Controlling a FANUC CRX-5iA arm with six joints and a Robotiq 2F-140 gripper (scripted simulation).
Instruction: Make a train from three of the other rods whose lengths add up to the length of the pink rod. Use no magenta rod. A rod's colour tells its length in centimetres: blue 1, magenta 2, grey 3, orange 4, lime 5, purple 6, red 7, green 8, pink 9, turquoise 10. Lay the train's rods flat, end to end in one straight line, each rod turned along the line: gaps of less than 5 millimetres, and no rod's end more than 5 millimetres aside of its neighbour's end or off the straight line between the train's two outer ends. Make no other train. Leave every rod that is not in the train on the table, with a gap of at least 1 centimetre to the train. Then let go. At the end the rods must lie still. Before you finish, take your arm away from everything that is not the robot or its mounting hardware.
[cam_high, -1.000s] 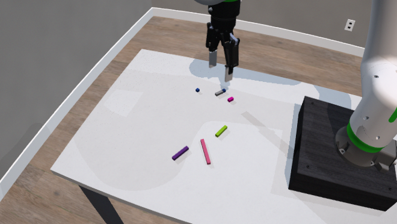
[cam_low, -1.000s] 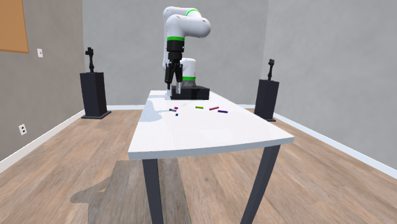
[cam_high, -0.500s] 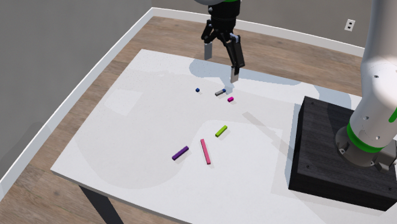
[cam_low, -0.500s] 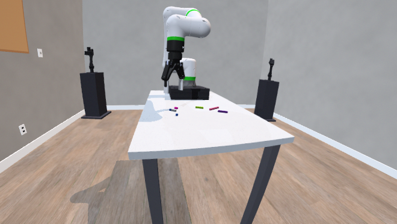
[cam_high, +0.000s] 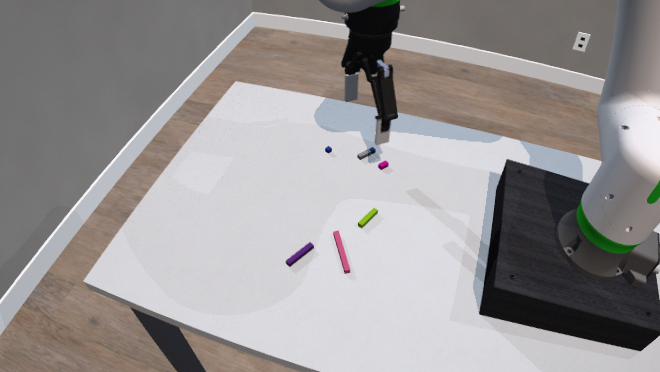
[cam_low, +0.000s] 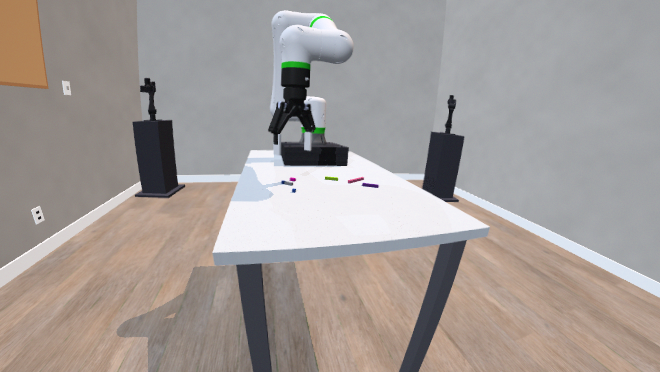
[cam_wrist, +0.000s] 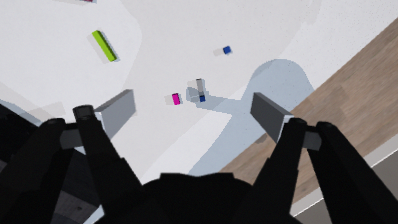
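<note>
The lime rod lies 8 cm behind my hand, 15 cm to the left of it and 12 cm below it. Round my hand: magenta rod (5 cm behind, 12 cm below); grey rod (1 cm to the right, 12 cm below); pink rod (6 cm behind, 24 cm to the left, 12 cm below).
</note>
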